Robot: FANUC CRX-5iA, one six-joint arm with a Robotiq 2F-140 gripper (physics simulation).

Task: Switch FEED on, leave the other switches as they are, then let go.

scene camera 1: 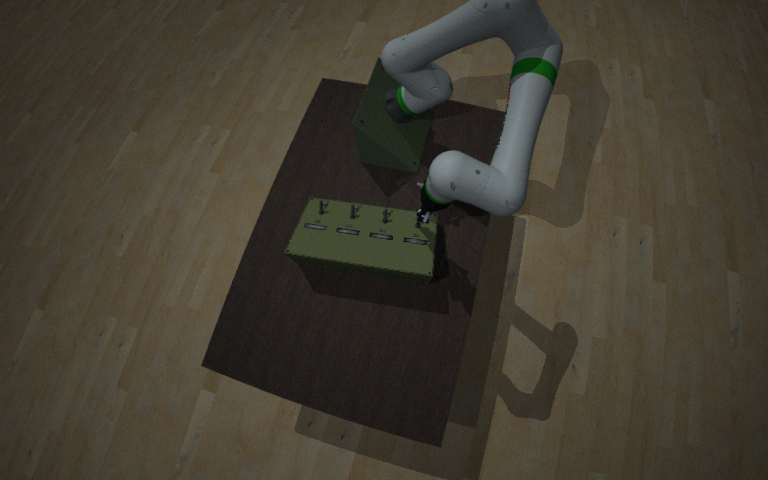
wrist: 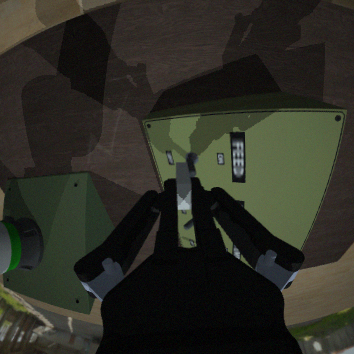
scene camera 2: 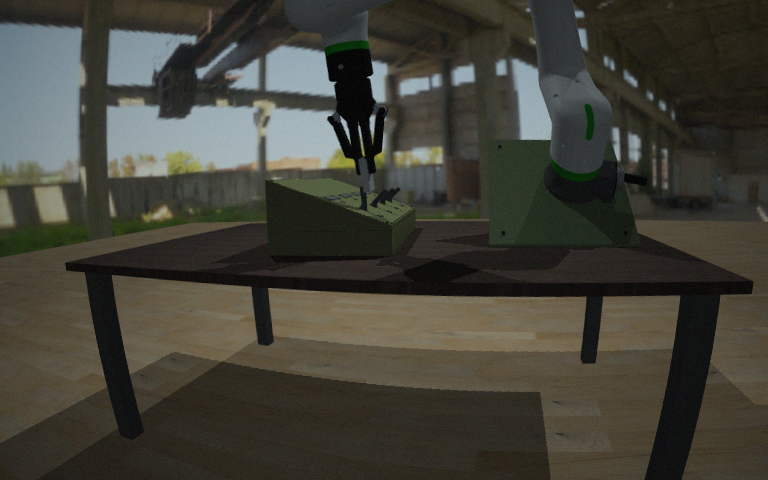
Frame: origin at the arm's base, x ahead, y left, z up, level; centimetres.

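Seen in the pictures: gripper, fingertip midpoint: (scene camera 1: 418,218) (wrist: 181,171) (scene camera 2: 369,190); arm's base, link origin: (scene camera 1: 397,105) (wrist: 26,243) (scene camera 2: 572,181).
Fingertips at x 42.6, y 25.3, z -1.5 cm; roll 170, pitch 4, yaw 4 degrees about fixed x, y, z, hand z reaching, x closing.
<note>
Pixels of each thing's middle, then the offset from my fingertips to it. "spot": a spot on its surface instead. Level surfaces: height alone.
- green console, body centre: (wrist: 232,217) (scene camera 2: 351,216) (scene camera 1: 365,239) dx +12.4, dy -15.5, dz -6.6 cm
- FEED lever, body centre: (wrist: 190,166) (scene camera 2: 363,196) (scene camera 1: 418,222) dx +1.2, dy +0.3, dz -1.2 cm
- label, surface spot: (wrist: 220,159) spot: dx +5.7, dy +1.2, dz -2.2 cm
- OFF label's, surface spot: (wrist: 170,157) spot: dx -2.0, dy -0.4, dz -5.2 cm
- same table, surface height: dz -12.6 cm
The green console (scene camera 1: 362,255) (scene camera 2: 328,234) (wrist: 280,200) carries a row of levers. The FEED lever (scene camera 1: 417,224) (scene camera 2: 363,199) (wrist: 192,159) is at the row's end beside its FEED plate (scene camera 1: 415,241) (wrist: 238,157). It stands nearly upright in scene camera 2 and leans slightly toward the ON label (wrist: 220,159). The other levers (scene camera 1: 321,207) (scene camera 1: 353,211) (scene camera 1: 385,216) lean the other way, toward the console's low edge. My gripper (scene camera 1: 423,216) (scene camera 2: 367,181) (wrist: 181,171) is shut and empty, its tips close beside the FEED lever on the OFF label's (wrist: 170,157) side. Contact is unclear.
A dark green sloped box (scene camera 1: 385,150) (scene camera 2: 518,192) (wrist: 65,240) stands on the same table (scene camera 1: 339,350) (scene camera 2: 169,249) (wrist: 165,30), with part of the arm (scene camera 1: 416,93) (scene camera 2: 577,124) at it. The console's neighbouring levers stand in line with the FEED lever.
</note>
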